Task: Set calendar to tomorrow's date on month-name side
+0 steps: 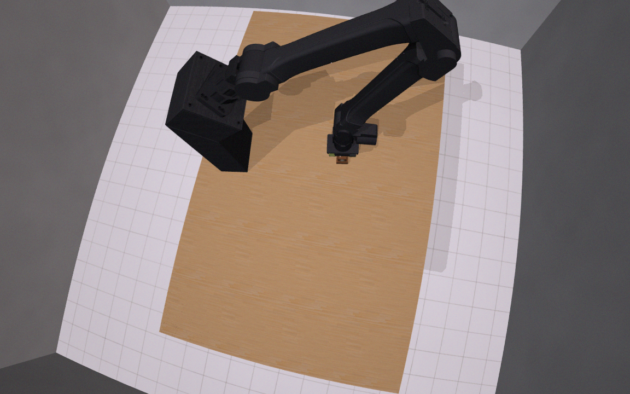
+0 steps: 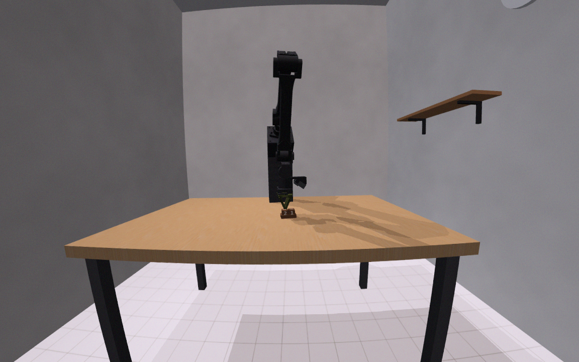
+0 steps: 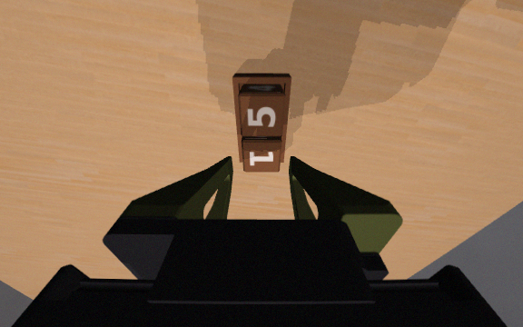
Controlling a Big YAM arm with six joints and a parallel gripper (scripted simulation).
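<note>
My hand is 3 cm above the cube. The rest, counted from my hand: brown calendar tray (1 cm behind, 1 cm to the left, 5 cm below).
</note>
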